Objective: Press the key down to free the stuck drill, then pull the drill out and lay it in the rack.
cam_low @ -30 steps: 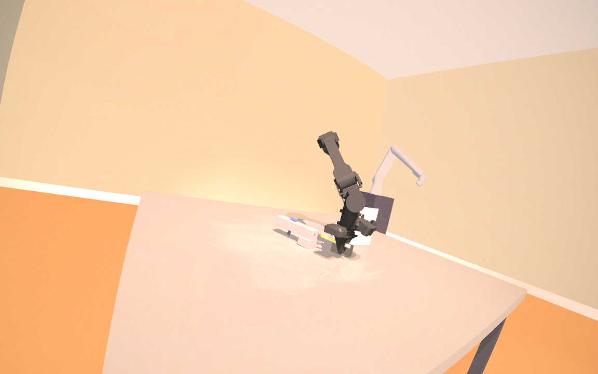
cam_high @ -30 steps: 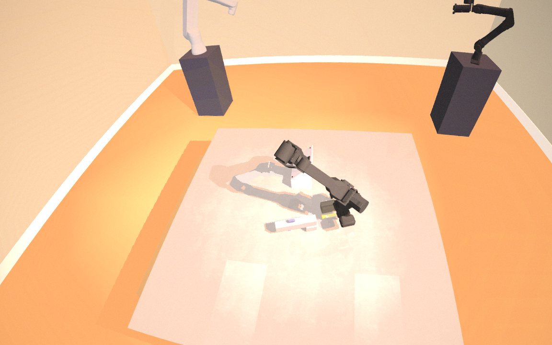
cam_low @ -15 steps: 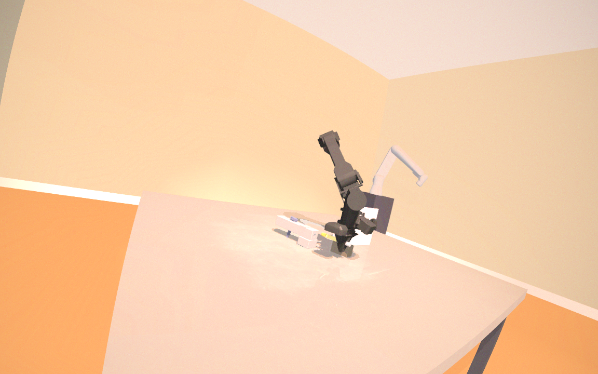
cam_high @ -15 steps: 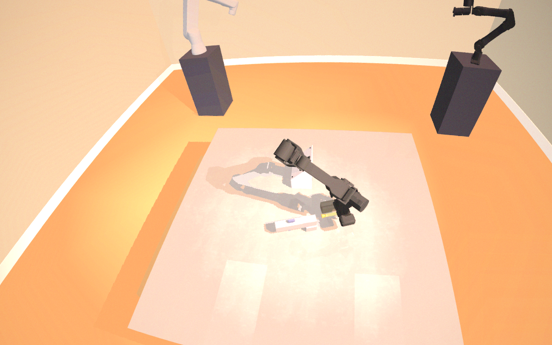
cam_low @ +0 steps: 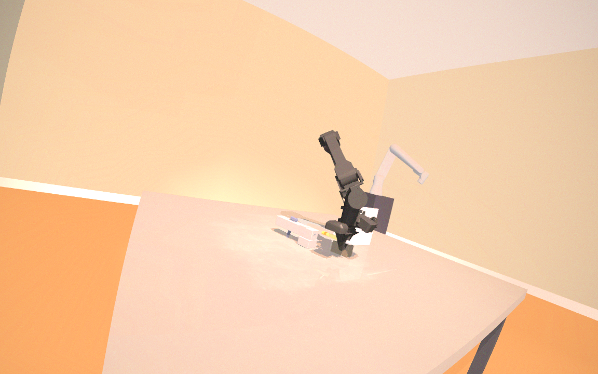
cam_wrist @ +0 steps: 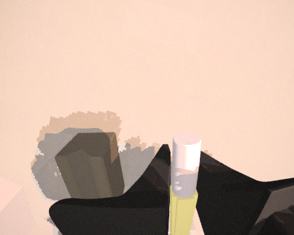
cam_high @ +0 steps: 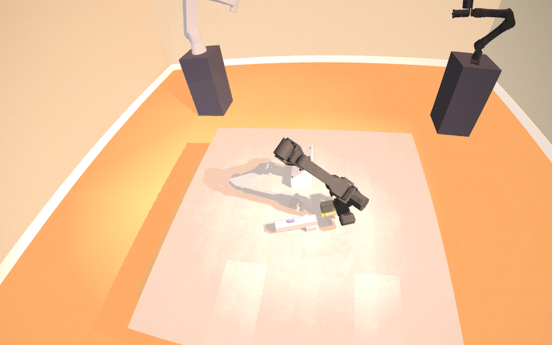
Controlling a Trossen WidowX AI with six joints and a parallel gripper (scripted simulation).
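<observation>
My gripper tip is now 1 cm short of the yellow drill, 3 cm to the left of it and 3 cm below it. From my gripper tip the other things lie so: small purple piece: 8 cm ahead, 21 cm to the right, 2 cm above; olive-brown block: 5 cm behind, 6 cm to the right, 1 cm below.
</observation>
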